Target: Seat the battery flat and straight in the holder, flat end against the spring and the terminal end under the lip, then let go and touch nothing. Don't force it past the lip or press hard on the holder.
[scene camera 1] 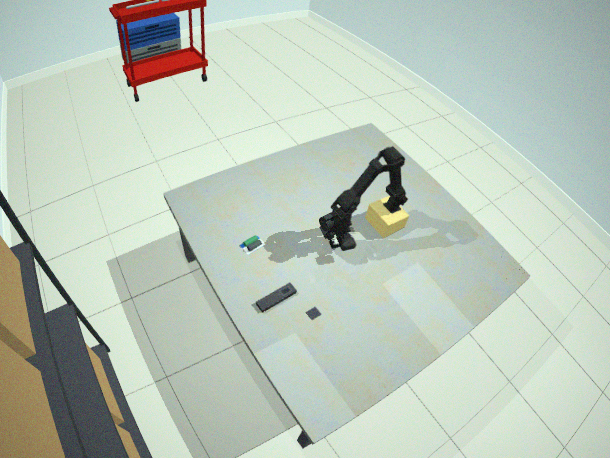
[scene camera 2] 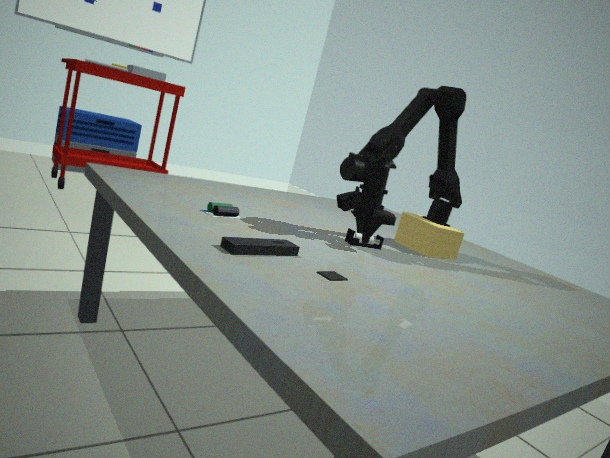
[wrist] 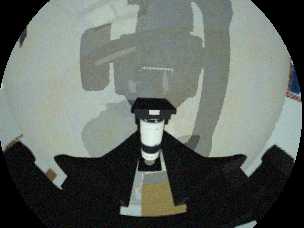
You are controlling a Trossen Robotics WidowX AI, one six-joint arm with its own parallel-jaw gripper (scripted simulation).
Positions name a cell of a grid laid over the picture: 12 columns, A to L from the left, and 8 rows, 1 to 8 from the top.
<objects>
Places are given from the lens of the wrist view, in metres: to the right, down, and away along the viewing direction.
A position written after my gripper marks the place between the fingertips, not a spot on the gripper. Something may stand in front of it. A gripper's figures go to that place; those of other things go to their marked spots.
my gripper (wrist: F5): 0.00, 0.02, 0.10
battery (wrist: F5): 0.00, 0.01, 0.07
</objects>
